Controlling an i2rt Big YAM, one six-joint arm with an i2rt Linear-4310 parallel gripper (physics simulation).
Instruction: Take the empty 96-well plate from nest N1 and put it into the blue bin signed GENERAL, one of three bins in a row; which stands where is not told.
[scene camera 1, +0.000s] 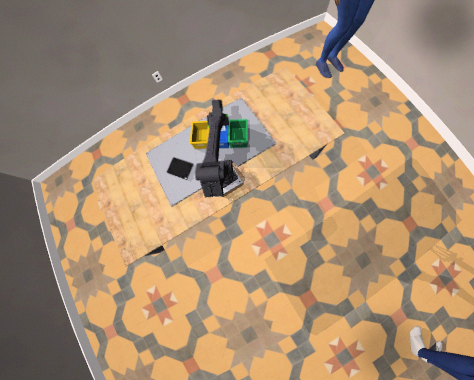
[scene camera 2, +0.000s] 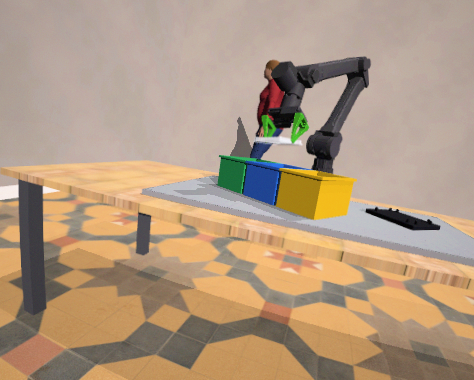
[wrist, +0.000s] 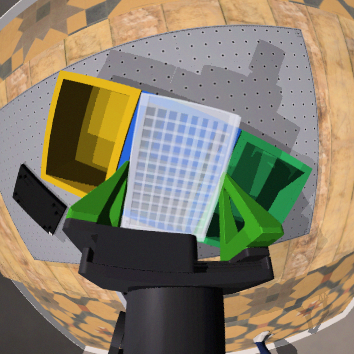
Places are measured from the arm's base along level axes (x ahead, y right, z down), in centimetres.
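Pixels of known places: gripper, fingertip midpoint: (scene camera 2: 278, 142) (wrist: 176, 170); arm's base, origin of the base link: (scene camera 1: 226, 178).
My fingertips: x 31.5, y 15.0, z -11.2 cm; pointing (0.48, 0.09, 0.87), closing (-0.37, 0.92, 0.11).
For each thing: its top centre in the pictures, then the offset to it from my fingertips. Level surfaces: height alone.
- clear 96-well plate, middle of its top: (wrist: 175, 180) (scene camera 2: 279, 136) dy -0.1, dx -0.3, dz -1.5 cm
- blue bin, middle of its top: (wrist: 167, 172) (scene camera 2: 281, 165) (scene camera 1: 218, 131) dy -1.8, dx -1.8, dz +6.5 cm
- black nest, middle of its top: (wrist: 31, 203) (scene camera 2: 402, 213) (scene camera 1: 178, 167) dy -38.3, dx -4.2, dz +14.3 cm
- grey perforated board, its level: dz +16.5 cm
- wooden table, its level: dz +17.8 cm
My gripper (scene camera 2: 285, 135) (wrist: 176, 170) is shut on the clear 96-well plate (scene camera 2: 280, 141) (wrist: 177, 170), with a green finger at each long side. The plate hangs roughly level above the row of bins, clear of their rims. In the wrist view it covers most of the blue bin (scene camera 2: 262, 182) (scene camera 1: 224, 140) (wrist: 127, 150), whose edges show at both sides of the plate. The blue bin stands in the middle of the row. In scene camera 1 the arm hides the plate. The sign GENERAL cannot be read. The black nest (scene camera 1: 179, 168) (scene camera 2: 402, 218) (wrist: 40, 199) holds no plate.
The yellow bin (scene camera 1: 200, 133) (scene camera 2: 300, 194) (wrist: 52, 125) and the green bin (scene camera 1: 238, 132) (scene camera 2: 231, 175) (wrist: 300, 170) adjoin the blue one on either side. All stand on a grey perforated board (scene camera 1: 172, 192) (scene camera 2: 175, 191) (wrist: 200, 45) on a wooden table (scene camera 1: 305, 115). People stand away from the table.
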